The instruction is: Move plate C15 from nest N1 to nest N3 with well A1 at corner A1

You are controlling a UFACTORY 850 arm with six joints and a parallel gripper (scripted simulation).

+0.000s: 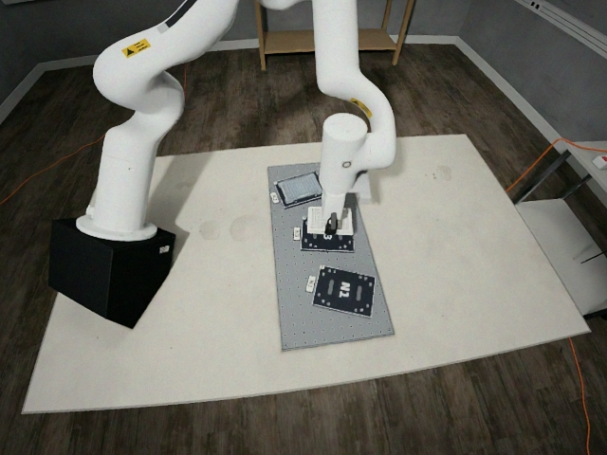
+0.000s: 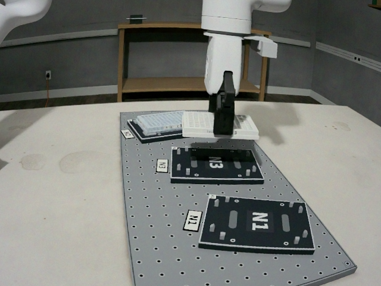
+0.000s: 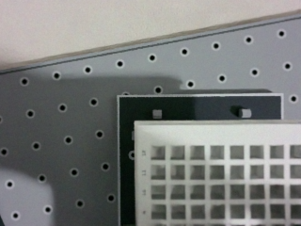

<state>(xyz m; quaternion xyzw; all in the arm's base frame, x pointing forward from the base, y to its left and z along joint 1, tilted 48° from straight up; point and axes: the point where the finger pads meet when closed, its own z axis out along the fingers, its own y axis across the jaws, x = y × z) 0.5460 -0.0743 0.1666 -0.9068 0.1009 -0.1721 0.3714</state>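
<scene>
The nest N3 lies 9 cm below my hand. Round my hand: white well plate C15 (1 cm below); then clear plate C51 (8 cm behind, 19 cm to the left, 8 cm below); then nest N1 (4 cm ahead, 19 cm to the right, 9 cm below).
</scene>
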